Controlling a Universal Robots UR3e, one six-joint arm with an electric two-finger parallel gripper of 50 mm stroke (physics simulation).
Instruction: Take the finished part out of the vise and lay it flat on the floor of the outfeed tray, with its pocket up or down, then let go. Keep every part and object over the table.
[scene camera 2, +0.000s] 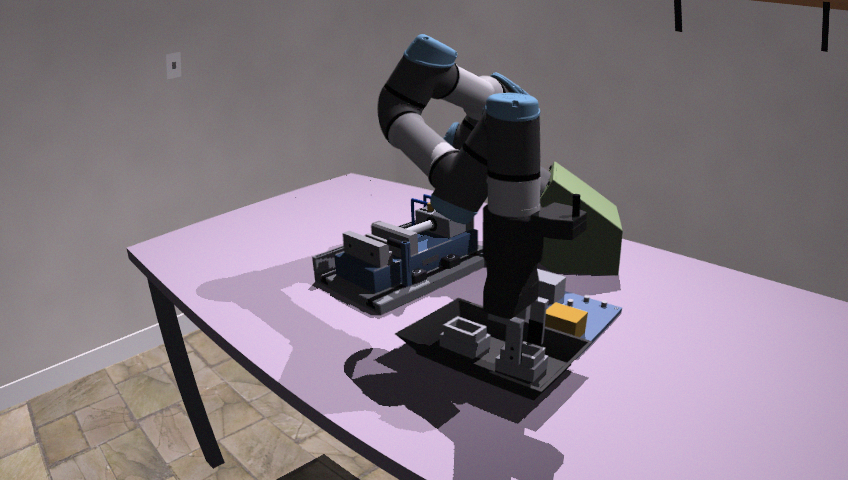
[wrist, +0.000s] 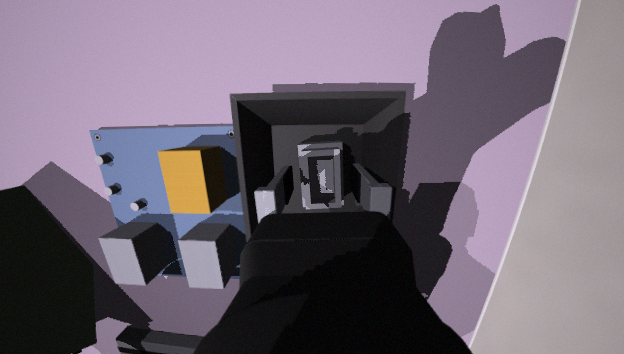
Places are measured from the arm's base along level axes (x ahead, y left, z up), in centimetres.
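Pixels of known places: gripper, between the fingertips: (scene camera 2: 524, 352) (wrist: 321, 176).
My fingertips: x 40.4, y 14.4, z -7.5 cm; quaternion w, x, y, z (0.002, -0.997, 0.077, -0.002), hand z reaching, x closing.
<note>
Ahead of a thing's pixels: the offset from my fingertips to its top centre.
The finished part @(dz +0.6, dx +0.0, dy -0.2 cm) (scene camera 2: 523, 371) (wrist: 338, 180), a grey stepped block, sits upright on the outfeed tray's floor, pocket up. My gripper (scene camera 2: 524, 350) (wrist: 321, 176) is open and reaches down into the tray. Its fingers stand on either side of the part, with a gap on each side in the wrist view. The dark outfeed tray (scene camera 2: 425, 334) (wrist: 320, 111) has sloping walls. A second grey part @(dz +0.6, dx -2.3, dy -10.0 cm) (scene camera 2: 465, 343) lies at its left in the scene view, pocket up; the gripper body hides that area in the wrist view. The vise @(dz +5.8, dx -23.3, dy -32.7 cm) (scene camera 2: 364, 270) shows no part between its jaws.
A blue plate @(dz -3.3, dx -17.5, dy -1.8 cm) (scene camera 2: 605, 318) (wrist: 132, 145) beside the tray carries an orange block @(dz +0.3, dx -12.4, dy +1.8 cm) (scene camera 2: 565, 319) (wrist: 185, 182), grey blocks and small pegs. A green housing (scene camera 2: 586, 231) stands behind. The table edge (wrist: 540, 145) runs down the right of the wrist view.
</note>
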